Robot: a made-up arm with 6 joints. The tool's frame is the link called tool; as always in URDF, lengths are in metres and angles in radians. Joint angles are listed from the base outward.
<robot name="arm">
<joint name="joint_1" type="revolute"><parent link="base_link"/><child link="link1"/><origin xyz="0.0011 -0.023 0.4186" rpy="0 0 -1.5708"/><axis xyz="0 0 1"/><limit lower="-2.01" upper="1.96"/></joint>
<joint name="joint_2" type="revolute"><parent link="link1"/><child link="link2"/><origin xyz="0.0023 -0.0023 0.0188" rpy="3.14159 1.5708 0"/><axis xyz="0 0 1"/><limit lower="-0.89" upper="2.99"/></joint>
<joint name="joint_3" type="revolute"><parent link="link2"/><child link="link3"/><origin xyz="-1.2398 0.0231 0.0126" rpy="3.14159 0 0"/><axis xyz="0 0 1"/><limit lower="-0.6" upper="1.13"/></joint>
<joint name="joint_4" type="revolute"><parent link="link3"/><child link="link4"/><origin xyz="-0.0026 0.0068 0.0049" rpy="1.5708 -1.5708 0"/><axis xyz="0 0 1"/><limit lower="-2.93" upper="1.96"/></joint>
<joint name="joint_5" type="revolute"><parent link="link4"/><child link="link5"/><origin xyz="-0.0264 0.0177 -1.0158" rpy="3.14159 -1.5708 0"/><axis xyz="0 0 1"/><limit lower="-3.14" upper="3.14"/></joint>
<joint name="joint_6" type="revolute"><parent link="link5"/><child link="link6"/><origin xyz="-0.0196 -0.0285 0.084" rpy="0 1.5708 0"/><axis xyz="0 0 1"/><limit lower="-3.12" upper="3.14"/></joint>
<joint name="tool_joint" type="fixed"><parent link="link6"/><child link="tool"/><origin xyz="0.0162 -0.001 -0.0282" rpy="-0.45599 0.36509 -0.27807"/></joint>
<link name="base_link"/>
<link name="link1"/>
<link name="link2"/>
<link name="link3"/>
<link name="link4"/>
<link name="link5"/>
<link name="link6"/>
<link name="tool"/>
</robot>
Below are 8 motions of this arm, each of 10 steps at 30 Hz.
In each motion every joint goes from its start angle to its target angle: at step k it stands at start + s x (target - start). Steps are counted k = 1, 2, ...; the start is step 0. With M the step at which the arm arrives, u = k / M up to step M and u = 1 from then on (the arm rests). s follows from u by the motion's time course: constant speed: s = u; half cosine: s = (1 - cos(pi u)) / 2; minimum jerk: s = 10 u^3 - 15 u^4 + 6 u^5.
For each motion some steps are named. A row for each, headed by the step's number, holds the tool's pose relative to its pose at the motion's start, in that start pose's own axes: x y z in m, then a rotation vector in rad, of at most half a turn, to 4 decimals.
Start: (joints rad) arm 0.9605 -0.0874 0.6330 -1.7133 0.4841 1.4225
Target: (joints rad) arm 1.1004 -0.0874 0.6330 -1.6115 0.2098 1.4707
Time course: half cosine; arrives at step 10
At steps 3, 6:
3: 0.0131 0.0036 0.0164 0.0266 -0.0739 -0.0095
6: 0.0409 0.0093 0.0534 0.0821 -0.2351 -0.0327

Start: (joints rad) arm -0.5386 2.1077 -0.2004 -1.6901 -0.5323 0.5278
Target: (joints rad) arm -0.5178 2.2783 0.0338 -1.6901 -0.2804 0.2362
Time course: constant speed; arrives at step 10
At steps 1, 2, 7, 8, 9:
1: 0.0144 -0.0054 -0.0185 -0.0157 0.0154 -0.0285
2: 0.0285 -0.0107 -0.0371 -0.0315 0.0301 -0.0574
7: 0.0933 -0.0365 -0.1306 -0.1098 0.0922 -0.2091
8: 0.1051 -0.0414 -0.1493 -0.1253 0.1023 -0.2407
9: 0.1166 -0.0463 -0.1681 -0.1407 0.1117 -0.2727

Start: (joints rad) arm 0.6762 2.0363 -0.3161 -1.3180 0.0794 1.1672
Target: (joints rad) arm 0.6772 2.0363 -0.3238 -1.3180 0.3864 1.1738
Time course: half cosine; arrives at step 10
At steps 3, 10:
3: -0.0032 -0.0003 -0.0002 -0.0365 0.0502 0.0111
10: -0.0154 -0.0017 0.0009 -0.1771 0.2434 0.0547

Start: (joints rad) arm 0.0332 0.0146 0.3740 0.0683 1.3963 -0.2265
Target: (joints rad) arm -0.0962 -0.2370 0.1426 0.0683 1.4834 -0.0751
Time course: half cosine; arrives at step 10
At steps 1, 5, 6, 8, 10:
1: 0.0016 -0.0069 -0.0046 -0.0042 -0.0040 0.0044
5: 0.0395 -0.1442 -0.0826 -0.0854 -0.0822 0.0896
6: 0.0544 -0.1896 -0.1031 -0.1120 -0.1076 0.1171
8: 0.0809 -0.2636 -0.1311 -0.1551 -0.1485 0.1613
10: 0.0918 -0.2919 -0.1401 -0.1716 -0.1642 0.1781

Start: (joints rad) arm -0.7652 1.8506 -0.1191 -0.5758 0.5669 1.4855
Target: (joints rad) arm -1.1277 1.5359 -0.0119 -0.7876 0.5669 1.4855
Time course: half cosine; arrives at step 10
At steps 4, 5, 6, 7, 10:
4: -0.2063 -0.0100 -0.0528 0.0522 0.1791 -0.1575
5: -0.3050 -0.0016 -0.0678 0.0780 0.2602 -0.2267
6: -0.4063 0.0148 -0.0767 0.1051 0.3419 -0.2951
7: -0.4992 0.0363 -0.0789 0.1305 0.4162 -0.3559
10: -0.6378 0.0793 -0.0714 0.1693 0.5270 -0.4441

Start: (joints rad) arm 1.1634 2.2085 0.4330 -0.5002 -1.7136 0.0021
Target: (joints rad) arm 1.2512 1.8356 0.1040 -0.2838 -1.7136 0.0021
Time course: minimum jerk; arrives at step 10
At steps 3, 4, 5, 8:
3: -0.0013 0.0614 0.0502 -0.0171 0.0462 0.0079
4: -0.0019 0.1220 0.0940 -0.0332 0.0900 0.0153
5: -0.0021 0.1964 0.1410 -0.0522 0.1419 0.0239
8: -0.0013 0.3871 0.2323 -0.0978 0.2679 0.0438

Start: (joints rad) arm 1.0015 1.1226 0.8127 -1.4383 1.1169 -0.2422
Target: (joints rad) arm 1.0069 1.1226 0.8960 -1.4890 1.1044 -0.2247
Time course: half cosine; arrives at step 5
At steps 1, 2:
1: 0.0061 0.0027 0.0040 0.0029 0.0039 -0.0058
2: 0.0222 0.0096 0.0145 0.0106 0.0142 -0.0210

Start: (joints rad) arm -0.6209 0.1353 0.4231 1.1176 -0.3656 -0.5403
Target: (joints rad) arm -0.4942 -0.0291 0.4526 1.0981 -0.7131 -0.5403
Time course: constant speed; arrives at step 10
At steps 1, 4, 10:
1: -0.0121 -0.0327 0.0109 0.0071 0.0191 0.0007
4: -0.0532 -0.1275 0.0456 0.0314 0.0757 0.0002
10: -0.1568 -0.3005 0.1227 0.0946 0.1846 -0.0117

